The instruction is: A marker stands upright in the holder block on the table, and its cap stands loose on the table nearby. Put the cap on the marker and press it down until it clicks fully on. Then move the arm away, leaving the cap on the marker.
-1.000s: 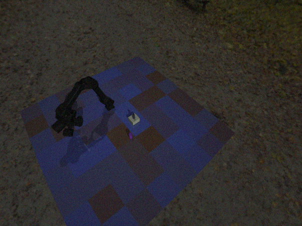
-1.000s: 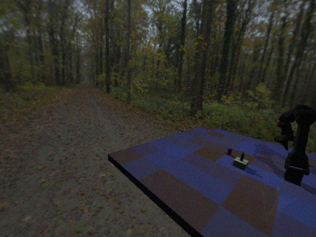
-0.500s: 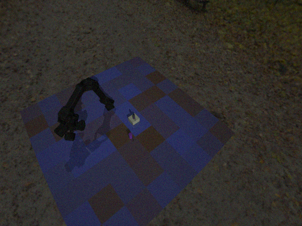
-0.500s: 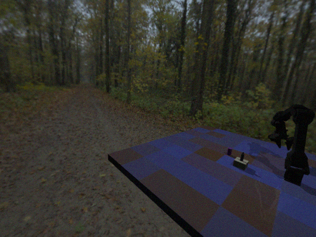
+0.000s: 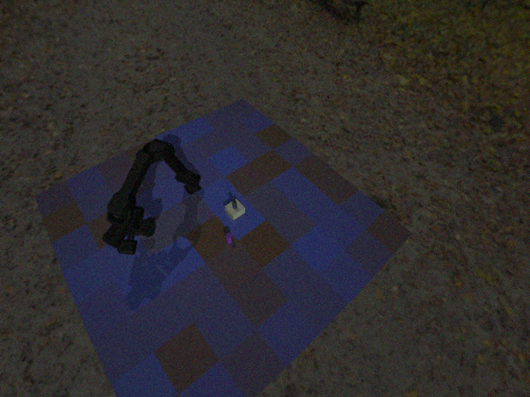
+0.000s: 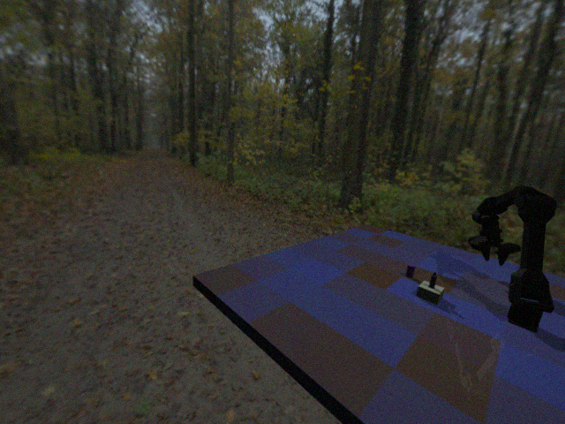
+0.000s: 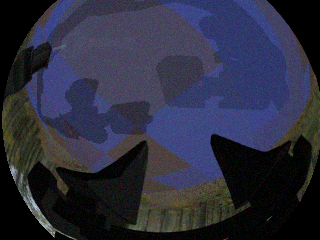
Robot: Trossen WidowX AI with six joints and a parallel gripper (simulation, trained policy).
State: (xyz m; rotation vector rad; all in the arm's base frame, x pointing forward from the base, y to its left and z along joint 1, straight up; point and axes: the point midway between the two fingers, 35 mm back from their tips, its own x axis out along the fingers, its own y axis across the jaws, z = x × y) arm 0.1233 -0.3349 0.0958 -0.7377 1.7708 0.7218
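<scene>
Now: the purple cap 310 mm to the left of my gripper tip, 230 mm ahead of it and 40 mm below it. The rest, counted from my gripper tip: holder block: 420 mm to the left, 130 mm ahead, 40 mm below; then dark marker: 420 mm to the left, 130 mm ahead, 10 mm above.
</scene>
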